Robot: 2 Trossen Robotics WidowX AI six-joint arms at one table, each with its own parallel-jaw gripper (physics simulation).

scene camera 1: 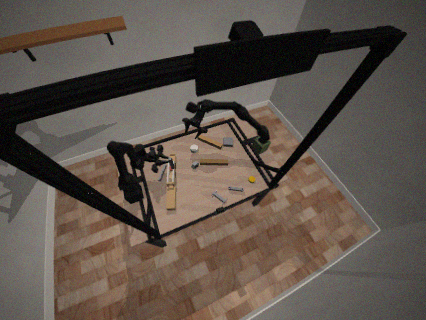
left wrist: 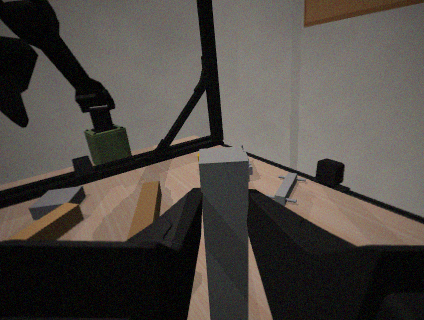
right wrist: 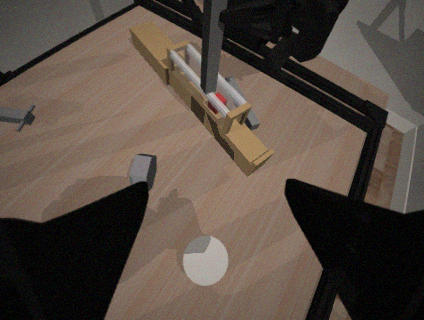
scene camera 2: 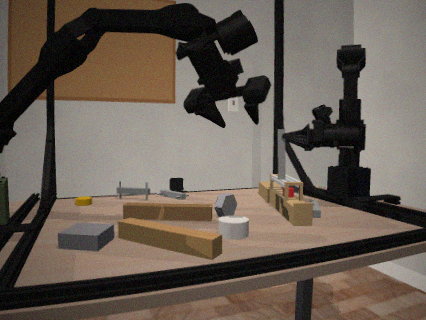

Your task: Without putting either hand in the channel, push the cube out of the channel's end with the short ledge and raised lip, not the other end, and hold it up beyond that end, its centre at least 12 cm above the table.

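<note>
The wooden channel [scene camera 1: 171,197] [scene camera 2: 300,214] [right wrist: 246,144] has white rails on top. Its short ledge with raised lip is at the lower right in the right wrist view. The red cube [scene camera 2: 291,192] [right wrist: 219,100] sits inside under the rails, near the short-ledge end. My left gripper [scene camera 1: 170,162] [scene camera 2: 285,136] is shut on a grey bar [scene camera 2: 281,155] [left wrist: 226,225] [right wrist: 211,50], held upright. The bar's lower end is at the rails, close to the cube on its long-ledge side; I cannot tell if they touch. My right gripper [scene camera 2: 240,124] [right wrist: 217,187] is open and empty, high above the table.
A white disc [scene camera 1: 194,148] [scene camera 2: 233,227] [right wrist: 205,261] and a grey hexagonal block [scene camera 2: 226,205] [right wrist: 143,170] stand near the channel. Two wooden bars [scene camera 2: 167,212] [scene camera 2: 170,239], a grey slab [scene camera 2: 86,236] and a yellow disc [scene camera 1: 251,179] lie farther away. A grey piece [right wrist: 252,119] lies beside the channel.
</note>
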